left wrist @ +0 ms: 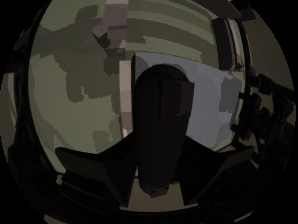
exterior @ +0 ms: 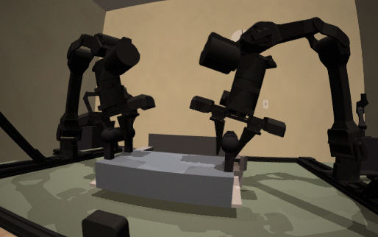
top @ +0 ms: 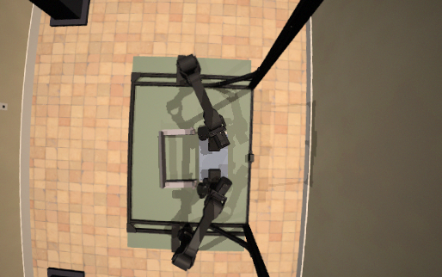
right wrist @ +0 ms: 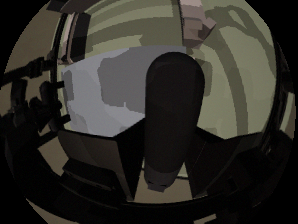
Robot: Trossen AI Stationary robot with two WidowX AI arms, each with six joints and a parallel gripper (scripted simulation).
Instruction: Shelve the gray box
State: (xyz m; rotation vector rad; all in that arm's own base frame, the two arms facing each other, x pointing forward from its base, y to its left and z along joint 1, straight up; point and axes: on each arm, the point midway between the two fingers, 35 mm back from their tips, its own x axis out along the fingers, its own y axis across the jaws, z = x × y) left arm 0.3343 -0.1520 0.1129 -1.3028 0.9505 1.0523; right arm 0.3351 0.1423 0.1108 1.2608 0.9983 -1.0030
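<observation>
My left hand is 1 cm short of the box, 12 cm to the left of it and 5 cm above it.
The box lies 120 mm to the left of my right hand and 50 mm below it.
</observation>
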